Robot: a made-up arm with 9 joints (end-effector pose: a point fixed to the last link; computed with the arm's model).
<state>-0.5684 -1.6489 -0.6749 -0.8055 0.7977 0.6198 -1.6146 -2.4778 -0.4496</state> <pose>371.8 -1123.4 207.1 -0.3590 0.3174 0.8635 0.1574</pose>
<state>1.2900 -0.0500 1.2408 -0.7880 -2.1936 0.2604 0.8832 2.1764 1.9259</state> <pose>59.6 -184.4 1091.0 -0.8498 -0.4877 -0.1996 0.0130</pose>
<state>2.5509 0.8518 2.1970 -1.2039 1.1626 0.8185 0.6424 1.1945 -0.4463</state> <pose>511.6 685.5 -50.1 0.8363 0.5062 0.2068 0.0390</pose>
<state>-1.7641 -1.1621 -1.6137 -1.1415 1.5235 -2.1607 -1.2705 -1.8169 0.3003</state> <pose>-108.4 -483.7 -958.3 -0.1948 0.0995 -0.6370 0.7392</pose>
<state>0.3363 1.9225 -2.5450 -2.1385 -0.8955 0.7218 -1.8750 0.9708 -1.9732</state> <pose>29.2 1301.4 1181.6 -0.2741 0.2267 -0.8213 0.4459</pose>
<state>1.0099 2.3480 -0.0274 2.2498 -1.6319 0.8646 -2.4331 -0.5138 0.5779</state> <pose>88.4 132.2 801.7 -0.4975 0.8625 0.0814 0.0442</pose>
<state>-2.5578 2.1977 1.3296 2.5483 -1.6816 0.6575 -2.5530 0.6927 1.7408</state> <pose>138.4 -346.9 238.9 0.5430 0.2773 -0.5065 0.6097</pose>
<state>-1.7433 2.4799 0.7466 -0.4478 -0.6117 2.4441 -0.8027 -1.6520 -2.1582</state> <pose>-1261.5 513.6 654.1 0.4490 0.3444 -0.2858 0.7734</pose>
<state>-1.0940 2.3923 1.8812 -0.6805 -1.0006 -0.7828 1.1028 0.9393 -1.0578</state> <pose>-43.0 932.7 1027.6 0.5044 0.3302 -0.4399 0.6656</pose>
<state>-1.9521 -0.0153 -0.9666 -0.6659 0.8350 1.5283 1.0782 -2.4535 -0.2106</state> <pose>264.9 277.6 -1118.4 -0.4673 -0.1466 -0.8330 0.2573</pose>
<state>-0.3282 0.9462 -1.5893 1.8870 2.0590 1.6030 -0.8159 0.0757 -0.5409</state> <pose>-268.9 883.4 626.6 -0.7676 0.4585 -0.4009 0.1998</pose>
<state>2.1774 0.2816 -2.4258 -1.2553 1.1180 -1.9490 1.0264 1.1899 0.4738</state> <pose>1050.9 350.5 713.7 -0.0090 -0.0317 -0.9977 0.0596</pose>
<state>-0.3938 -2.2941 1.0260 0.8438 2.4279 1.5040 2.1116 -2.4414 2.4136</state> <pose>445.1 -409.5 1056.0 -0.1844 0.0545 0.8634 0.4664</pose>
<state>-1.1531 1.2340 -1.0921 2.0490 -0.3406 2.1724 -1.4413 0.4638 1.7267</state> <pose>278.4 27.2 -200.6 -0.7113 -0.5793 -0.0900 0.3879</pose>
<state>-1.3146 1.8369 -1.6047 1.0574 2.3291 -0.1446 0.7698 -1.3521 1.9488</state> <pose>-16.0 -87.0 899.5 -0.1803 -0.3258 0.8373 0.4004</pose>
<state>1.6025 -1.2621 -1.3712 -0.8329 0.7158 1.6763 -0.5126 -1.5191 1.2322</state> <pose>-156.9 -682.1 11.8 -0.2820 -0.4735 0.3552 0.7550</pose>
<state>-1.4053 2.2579 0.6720 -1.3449 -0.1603 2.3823 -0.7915 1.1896 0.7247</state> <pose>-700.2 623.1 676.4 -0.8024 0.1957 -0.4861 0.2857</pose>
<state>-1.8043 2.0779 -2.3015 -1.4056 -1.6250 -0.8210 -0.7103 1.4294 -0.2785</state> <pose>-500.4 1195.9 -126.6 0.2852 -0.2399 -0.4209 0.8270</pose>
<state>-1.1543 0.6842 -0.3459 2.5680 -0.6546 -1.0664 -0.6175 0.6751 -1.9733</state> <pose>-706.6 -17.5 427.2 -0.7657 -0.4171 0.4593 0.1697</pose>
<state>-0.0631 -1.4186 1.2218 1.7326 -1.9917 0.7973 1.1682 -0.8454 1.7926</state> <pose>257.3 110.2 860.5 -0.4968 0.3655 0.7467 0.2489</pose>
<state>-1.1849 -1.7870 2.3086 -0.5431 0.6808 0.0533 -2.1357 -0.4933 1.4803</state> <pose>-28.4 -1344.0 875.7 -0.2619 0.3016 0.9160 0.0360</pose>
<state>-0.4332 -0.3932 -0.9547 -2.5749 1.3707 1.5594 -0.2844 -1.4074 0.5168</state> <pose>-5.2 72.2 420.9 -0.0522 0.9539 0.2915 0.0497</pose>
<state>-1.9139 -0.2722 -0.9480 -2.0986 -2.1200 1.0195 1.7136 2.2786 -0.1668</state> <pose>-229.9 -532.8 -520.9 0.7699 -0.1162 0.3233 0.5379</pose>
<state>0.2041 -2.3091 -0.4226 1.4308 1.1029 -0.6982 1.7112 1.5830 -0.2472</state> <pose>-150.9 -375.7 882.1 -0.0420 0.2018 0.7397 0.6406</pose>
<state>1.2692 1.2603 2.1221 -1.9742 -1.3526 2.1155 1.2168 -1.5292 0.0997</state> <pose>831.8 1157.9 162.2 -0.0749 -0.5790 -0.7564 0.2949</pose>
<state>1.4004 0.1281 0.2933 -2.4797 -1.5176 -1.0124 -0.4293 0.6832 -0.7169</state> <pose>-25.8 405.5 35.0 0.5108 -0.3024 0.5093 0.6231</pose>
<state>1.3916 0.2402 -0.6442 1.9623 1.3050 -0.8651 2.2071 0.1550 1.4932</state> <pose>356.8 429.6 195.6 -0.1673 0.6662 0.4212 0.5923</pose>
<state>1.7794 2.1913 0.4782 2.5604 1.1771 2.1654 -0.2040 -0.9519 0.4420</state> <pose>593.0 585.6 -296.4 0.0974 -0.9476 0.2760 0.1281</pose>
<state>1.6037 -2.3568 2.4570 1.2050 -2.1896 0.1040 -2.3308 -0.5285 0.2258</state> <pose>-463.1 -160.1 -467.2 0.2360 0.4401 0.7470 0.4388</pose>
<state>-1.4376 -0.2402 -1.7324 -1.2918 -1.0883 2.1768 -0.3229 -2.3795 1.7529</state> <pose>59.0 -347.0 -1028.6 0.6846 0.7040 0.0280 0.1869</pose>
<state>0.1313 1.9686 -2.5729 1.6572 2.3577 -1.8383 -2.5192 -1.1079 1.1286</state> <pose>-361.6 478.1 230.8 -0.3801 0.7602 -0.1023 0.5168</pose>
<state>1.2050 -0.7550 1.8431 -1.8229 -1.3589 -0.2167 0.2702 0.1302 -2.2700</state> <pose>438.2 212.9 1186.7 -0.4652 0.8107 -0.1200 0.3347</pose>
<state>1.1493 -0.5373 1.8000 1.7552 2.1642 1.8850 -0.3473 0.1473 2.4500</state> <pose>-390.2 -92.3 461.4 -0.6958 0.1785 0.4616 0.5205</pose>
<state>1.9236 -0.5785 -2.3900 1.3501 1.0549 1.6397 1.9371 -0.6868 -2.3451</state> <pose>-56.7 311.2 589.9 0.5728 -0.4524 -0.6777 0.0887</pose>
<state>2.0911 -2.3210 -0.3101 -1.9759 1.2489 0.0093 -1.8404 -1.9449 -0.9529</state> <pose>-978.4 -200.7 -205.5 -0.8540 -0.1409 -0.3919 0.3119</pose>
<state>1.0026 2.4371 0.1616 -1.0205 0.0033 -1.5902 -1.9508 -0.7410 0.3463</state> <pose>815.1 1279.1 -52.1 0.0388 0.9025 -0.4034 0.1457</pose>
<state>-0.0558 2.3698 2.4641 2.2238 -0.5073 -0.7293 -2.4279 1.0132 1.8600</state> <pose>-326.7 -249.9 -63.6 -0.9351 -0.1009 0.2997 0.1600</pose>
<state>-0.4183 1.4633 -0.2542 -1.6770 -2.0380 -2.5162 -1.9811 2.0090 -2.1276</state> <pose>74.7 595.4 670.3 -0.1458 -0.7114 0.6368 0.2591</pose>
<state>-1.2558 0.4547 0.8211 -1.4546 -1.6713 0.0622 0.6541 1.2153 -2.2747</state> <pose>-514.4 1027.6 -672.2 -0.2027 -0.3794 -0.4718 0.7697</pose>
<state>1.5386 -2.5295 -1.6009 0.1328 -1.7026 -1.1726 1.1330 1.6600 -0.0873</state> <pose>376.2 -890.7 -261.9 -0.6579 -0.7089 -0.2519 0.0358</pose>
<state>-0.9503 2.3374 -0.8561 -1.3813 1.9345 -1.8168 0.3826 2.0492 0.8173</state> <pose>138.4 1001.0 641.4 0.5550 -0.6118 0.5114 0.2371</pose>
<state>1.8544 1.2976 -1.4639 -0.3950 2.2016 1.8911 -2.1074 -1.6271 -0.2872</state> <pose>618.4 771.3 512.8 -0.4816 0.7735 0.3128 0.2681</pose>
